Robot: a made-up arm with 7 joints.
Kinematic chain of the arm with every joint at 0, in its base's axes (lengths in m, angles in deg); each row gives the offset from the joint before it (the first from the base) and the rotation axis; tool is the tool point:
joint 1: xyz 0 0 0 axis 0 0.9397 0.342
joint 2: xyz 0 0 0 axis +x
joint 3: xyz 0 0 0 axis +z
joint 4: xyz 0.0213 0 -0.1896 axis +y
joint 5: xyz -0.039 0 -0.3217 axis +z
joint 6: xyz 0 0 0 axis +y
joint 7: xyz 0 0 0 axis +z
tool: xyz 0 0 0
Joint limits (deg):
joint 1: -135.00..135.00
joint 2: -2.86..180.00
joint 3: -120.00..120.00
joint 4: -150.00..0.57
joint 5: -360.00..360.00
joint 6: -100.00..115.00
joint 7: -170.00..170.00
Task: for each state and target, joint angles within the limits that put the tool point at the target. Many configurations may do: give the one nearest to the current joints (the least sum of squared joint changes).
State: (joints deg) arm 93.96 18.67 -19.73 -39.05 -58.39 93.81 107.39
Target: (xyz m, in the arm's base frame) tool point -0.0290 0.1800 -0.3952
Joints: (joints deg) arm 53.67 30.64 -3.16 -80.48 -58.39 93.81 107.39
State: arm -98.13 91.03 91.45 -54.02 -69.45 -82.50 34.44
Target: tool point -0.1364 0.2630 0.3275
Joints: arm -75.58 94.57 57.25 -77.63 -69.45 -82.50 34.44
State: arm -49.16 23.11 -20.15 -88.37 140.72 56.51 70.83
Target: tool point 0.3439 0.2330 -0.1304
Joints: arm -6.26 38.60 15.58 -80.41 140.72 56.51 70.83
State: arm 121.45 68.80 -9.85 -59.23 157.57 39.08 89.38
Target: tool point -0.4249 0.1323 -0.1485
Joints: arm 102.96 46.31 -19.82 -63.81 157.57 39.08 89.38
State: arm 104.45 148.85 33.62 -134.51 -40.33 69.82 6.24
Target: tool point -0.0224 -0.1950 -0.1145
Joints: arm 127.87 180.00 77.72 -149.88 -40.33 69.82 6.24
